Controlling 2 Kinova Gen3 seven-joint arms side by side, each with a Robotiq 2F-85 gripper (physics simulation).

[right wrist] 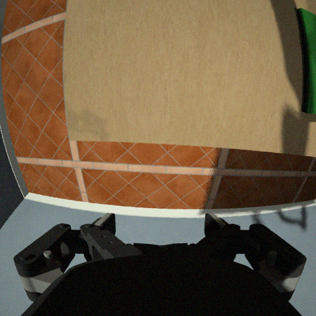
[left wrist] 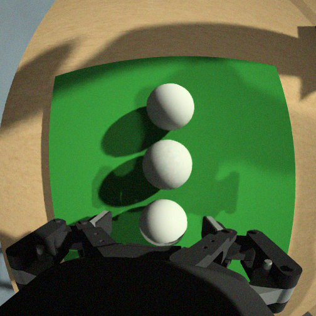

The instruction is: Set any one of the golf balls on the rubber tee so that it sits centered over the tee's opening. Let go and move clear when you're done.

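Observation:
Three white golf balls lie in a row on the green mat [left wrist: 260, 125] in the left wrist view: a far ball [left wrist: 170, 106], a middle ball [left wrist: 167, 164] and a near ball [left wrist: 163, 222]. My left gripper [left wrist: 156, 224] is open above the mat; the near ball shows between its spread fingertips, a little nearer the left one, and nothing shows it gripped. My right gripper [right wrist: 159, 224] is open and empty, away from the balls. The rubber tee does not show in either view.
The wooden table top [left wrist: 200, 40] [right wrist: 175, 75] surrounds the mat. The mat's edge [right wrist: 311, 65] shows at the far right of the right wrist view. Beyond the table edge lies a tiled floor [right wrist: 35, 100]. A dark shape [left wrist: 307, 55] stands at the left wrist view's right edge.

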